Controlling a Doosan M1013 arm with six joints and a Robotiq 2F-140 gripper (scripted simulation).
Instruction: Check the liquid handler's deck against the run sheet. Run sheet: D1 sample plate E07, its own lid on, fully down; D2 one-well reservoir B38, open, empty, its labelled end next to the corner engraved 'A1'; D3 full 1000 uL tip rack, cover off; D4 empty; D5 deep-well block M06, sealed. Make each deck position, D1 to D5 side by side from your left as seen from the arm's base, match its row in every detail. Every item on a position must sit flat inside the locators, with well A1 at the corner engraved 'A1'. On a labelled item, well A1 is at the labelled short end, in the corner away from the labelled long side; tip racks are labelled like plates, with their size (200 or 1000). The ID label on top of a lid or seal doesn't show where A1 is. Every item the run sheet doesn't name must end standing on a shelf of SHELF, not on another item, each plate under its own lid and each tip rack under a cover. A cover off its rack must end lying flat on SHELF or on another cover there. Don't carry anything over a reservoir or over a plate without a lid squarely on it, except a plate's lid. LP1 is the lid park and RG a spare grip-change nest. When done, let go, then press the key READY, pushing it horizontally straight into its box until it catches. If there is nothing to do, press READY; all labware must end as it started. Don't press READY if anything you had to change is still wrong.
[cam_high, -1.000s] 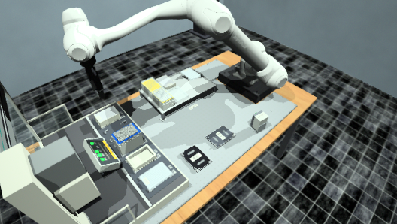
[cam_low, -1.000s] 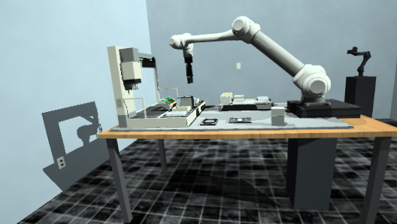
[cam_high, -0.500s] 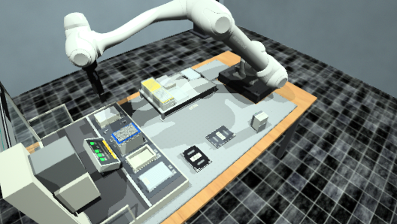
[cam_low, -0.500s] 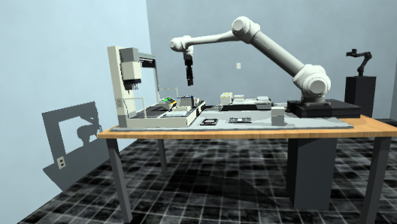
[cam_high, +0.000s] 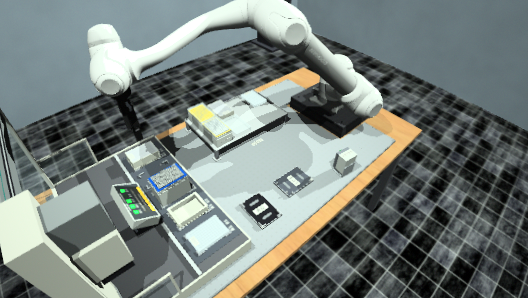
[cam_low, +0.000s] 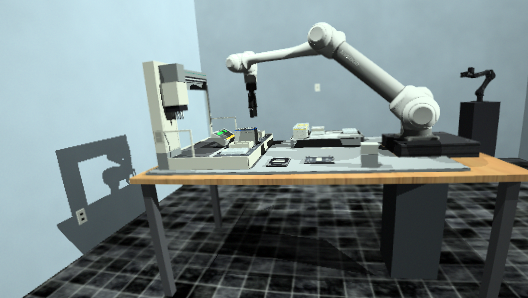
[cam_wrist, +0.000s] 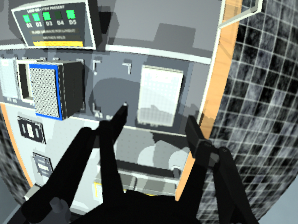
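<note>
My hand is 15 cm above the white deep-well block. From my hand the other things lie so: clear cover 33 cm behind, 10 cm to the left, 10 cm below; yellow-rimmed tip rack 34 cm behind, 11 cm to the left, 12 cm below; blue-rimmed tip rack 1 cm behind, 24 cm to the left, 10 cm below.
</note>
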